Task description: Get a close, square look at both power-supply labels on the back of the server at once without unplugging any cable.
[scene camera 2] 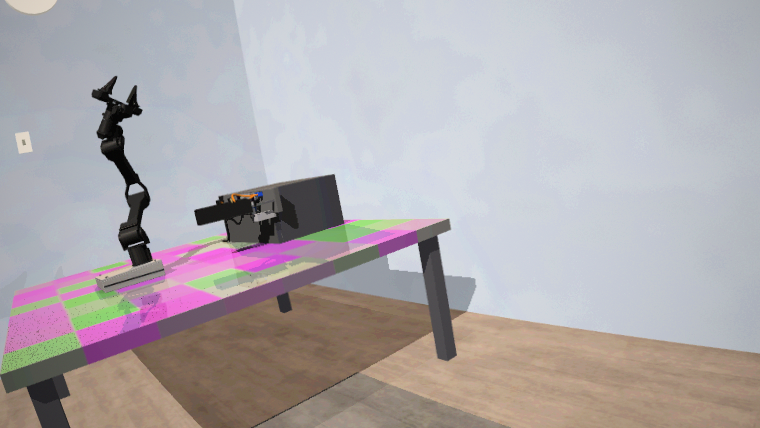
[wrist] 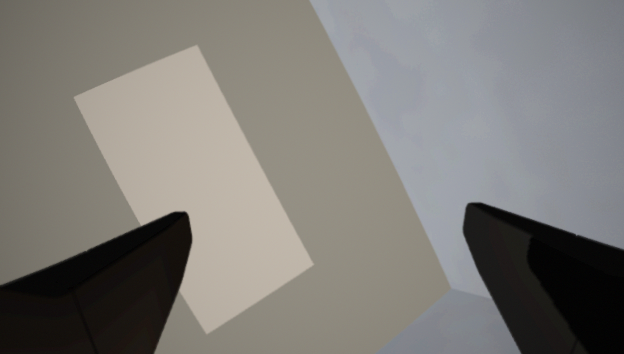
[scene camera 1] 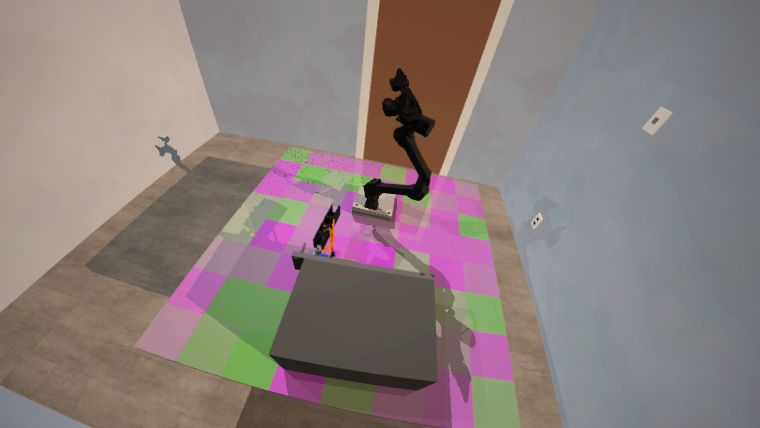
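Where they show: gripper, fingertip midpoint: [scene camera 2: 126, 80] [wrist: 328, 222] [scene camera 1: 402, 77]; arm's base, origin of the base link: [scene camera 2: 142, 263] [scene camera 1: 371, 204].
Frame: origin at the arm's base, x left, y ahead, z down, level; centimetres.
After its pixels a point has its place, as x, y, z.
Note:
The server [scene camera 1: 361, 319] @(8.5, 63.7, -15.8) [scene camera 2: 311, 210] @(-13.6, 63.8, -4.0) is a dark grey box on the patterned table. Its cabled face is turned toward the arm's base. A black bar [scene camera 1: 322, 233] @(-12.9, 35.7, -14.3) [scene camera 2: 215, 213] @(-14.9, 25.4, -11.7) sticks out from that face, with orange cables [scene camera 1: 332, 235] @(-9.7, 33.6, -11.7) [scene camera 2: 243, 196] @(-8.0, 39.8, -14.9) along it. A blue part [scene camera 2: 259, 194] @(-10.7, 45.0, -14.4) shows near the cables in scene camera 2. Neither power-supply label can be made out in any view. My gripper [scene camera 2: 125, 84] @(4.8, 9.0, -64.4) [wrist: 328, 222] @(4.8, 9.0, -64.4) is open and empty, raised high above the arm's base, its fingers pointing upward. In the wrist view the server does not show.
The arm's pale base plate [scene camera 1: 373, 213] @(2.2, 4.7, 1.2) [scene camera 2: 130, 276] @(-9.2, -6.3, 1.9) stands on the table [scene camera 1: 247, 300] @(-35.1, 60.3, 4.8) [scene camera 2: 303, 276] @(-64.5, 27.5, 6.3), apart from the server. A brown door [scene camera 1: 436, 63] is behind the arm. The wrist view shows a pale bright rectangle [wrist: 210, 180] on a greyish surface, and blue-grey wall [wrist: 500, 100].

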